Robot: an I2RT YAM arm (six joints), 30 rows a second.
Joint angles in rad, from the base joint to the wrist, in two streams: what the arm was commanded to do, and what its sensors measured. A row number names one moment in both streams.
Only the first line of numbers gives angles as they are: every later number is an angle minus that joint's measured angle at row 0.
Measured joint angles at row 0:
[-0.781, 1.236, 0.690, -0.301, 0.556, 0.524]
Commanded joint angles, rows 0 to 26:
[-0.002, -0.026, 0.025, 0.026, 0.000, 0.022]
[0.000, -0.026, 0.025, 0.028, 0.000, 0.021]
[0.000, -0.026, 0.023, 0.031, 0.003, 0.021]
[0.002, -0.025, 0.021, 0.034, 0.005, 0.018]
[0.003, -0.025, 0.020, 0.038, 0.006, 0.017]
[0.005, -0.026, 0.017, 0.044, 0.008, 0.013]
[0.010, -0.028, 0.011, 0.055, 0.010, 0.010]
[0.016, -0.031, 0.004, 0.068, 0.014, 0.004]
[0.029, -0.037, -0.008, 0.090, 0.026, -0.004]
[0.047, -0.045, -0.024, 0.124, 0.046, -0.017]
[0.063, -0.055, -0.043, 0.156, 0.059, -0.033]
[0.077, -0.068, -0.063, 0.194, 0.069, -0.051]
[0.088, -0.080, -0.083, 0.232, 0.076, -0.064]
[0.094, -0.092, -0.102, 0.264, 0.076, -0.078]
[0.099, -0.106, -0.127, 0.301, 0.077, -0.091]
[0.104, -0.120, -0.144, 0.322, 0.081, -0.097]
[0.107, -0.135, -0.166, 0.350, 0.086, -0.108]
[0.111, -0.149, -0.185, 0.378, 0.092, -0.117]
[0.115, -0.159, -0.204, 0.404, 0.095, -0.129]
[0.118, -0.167, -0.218, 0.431, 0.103, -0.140]
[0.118, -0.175, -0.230, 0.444, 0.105, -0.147]
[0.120, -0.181, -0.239, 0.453, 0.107, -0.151]
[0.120, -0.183, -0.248, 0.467, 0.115, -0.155]
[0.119, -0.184, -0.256, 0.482, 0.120, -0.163]
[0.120, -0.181, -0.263, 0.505, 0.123, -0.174]
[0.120, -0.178, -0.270, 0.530, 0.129, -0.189]
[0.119, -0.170, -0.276, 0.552, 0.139, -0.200]
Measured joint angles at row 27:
[0.112, -0.170, -0.256, 0.435, 0.088, -0.152]
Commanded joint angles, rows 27 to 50:
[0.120, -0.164, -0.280, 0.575, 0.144, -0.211]
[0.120, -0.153, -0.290, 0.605, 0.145, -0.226]
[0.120, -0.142, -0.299, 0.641, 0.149, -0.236]
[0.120, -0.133, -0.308, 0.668, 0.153, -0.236]
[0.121, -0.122, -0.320, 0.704, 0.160, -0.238]
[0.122, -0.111, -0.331, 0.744, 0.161, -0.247]
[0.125, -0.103, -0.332, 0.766, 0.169, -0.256]
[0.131, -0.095, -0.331, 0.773, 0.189, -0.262]
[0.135, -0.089, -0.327, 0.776, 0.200, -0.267]
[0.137, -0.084, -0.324, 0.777, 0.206, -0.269]
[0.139, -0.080, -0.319, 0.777, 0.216, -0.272]
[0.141, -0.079, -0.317, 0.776, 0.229, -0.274]
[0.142, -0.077, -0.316, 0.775, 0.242, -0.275]
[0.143, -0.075, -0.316, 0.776, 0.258, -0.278]
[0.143, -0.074, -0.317, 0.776, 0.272, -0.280]
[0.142, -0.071, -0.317, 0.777, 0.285, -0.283]
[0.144, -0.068, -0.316, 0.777, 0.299, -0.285]
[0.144, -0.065, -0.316, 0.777, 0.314, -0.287]
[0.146, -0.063, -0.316, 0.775, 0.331, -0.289]
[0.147, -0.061, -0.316, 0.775, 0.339, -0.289]
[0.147, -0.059, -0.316, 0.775, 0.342, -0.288]
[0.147, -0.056, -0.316, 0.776, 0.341, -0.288]
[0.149, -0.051, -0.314, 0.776, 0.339, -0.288]
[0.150, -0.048, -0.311, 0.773, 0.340, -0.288]
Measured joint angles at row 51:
[0.143, -0.058, -0.320, 0.752, 0.284, -0.279]
